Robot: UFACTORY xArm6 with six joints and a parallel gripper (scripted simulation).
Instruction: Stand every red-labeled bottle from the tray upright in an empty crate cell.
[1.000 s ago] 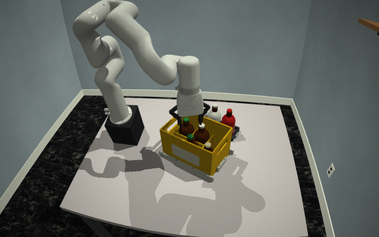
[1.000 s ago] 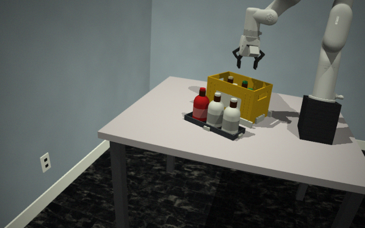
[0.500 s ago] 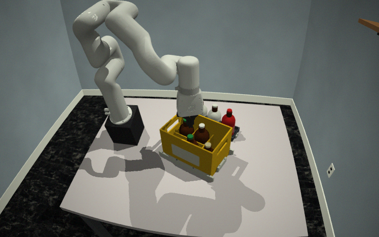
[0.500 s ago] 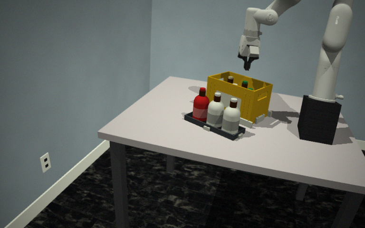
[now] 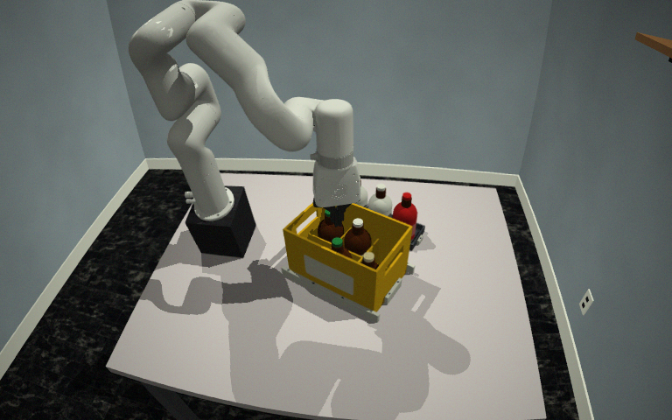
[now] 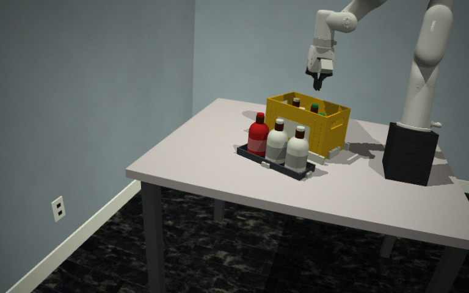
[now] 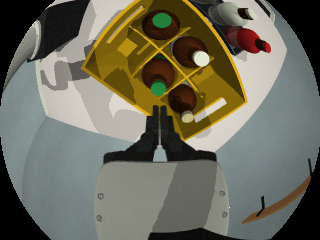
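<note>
Right now the red-labeled bottle is 20 cm to the left of my hand, 18 cm ahead of it and 16 cm below it. From my hand the other things lie so: crate (16 cm below, 4 cm to the left, 2 cm ahead).
</note>
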